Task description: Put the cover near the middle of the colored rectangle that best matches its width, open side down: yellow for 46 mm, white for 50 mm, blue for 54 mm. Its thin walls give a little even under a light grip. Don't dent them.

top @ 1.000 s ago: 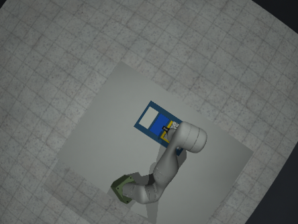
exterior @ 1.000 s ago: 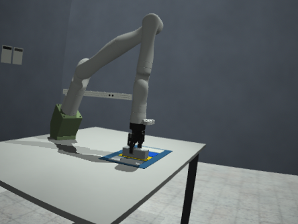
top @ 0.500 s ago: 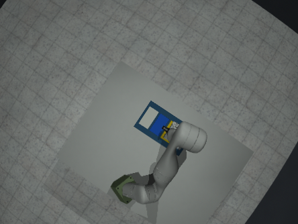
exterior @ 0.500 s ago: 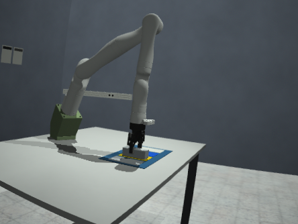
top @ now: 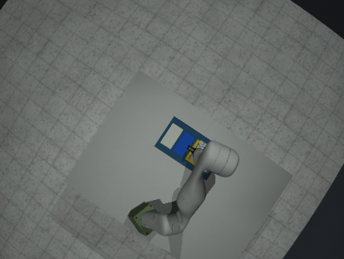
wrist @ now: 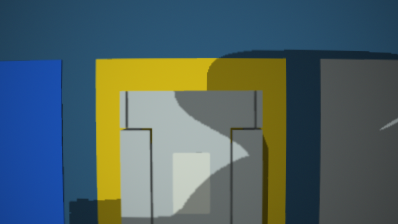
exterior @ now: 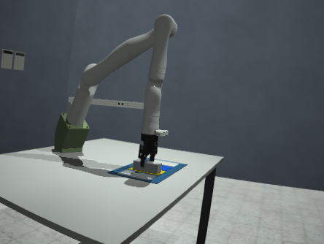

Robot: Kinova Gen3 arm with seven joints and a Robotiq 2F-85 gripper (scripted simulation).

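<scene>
Right now my hand is 10 mm above the cover. From my hand the other things lie so: yellow rectangle (30 mm below); dark blue mat (50 mm ahead, 40 mm to the left, 30 mm below).
</scene>
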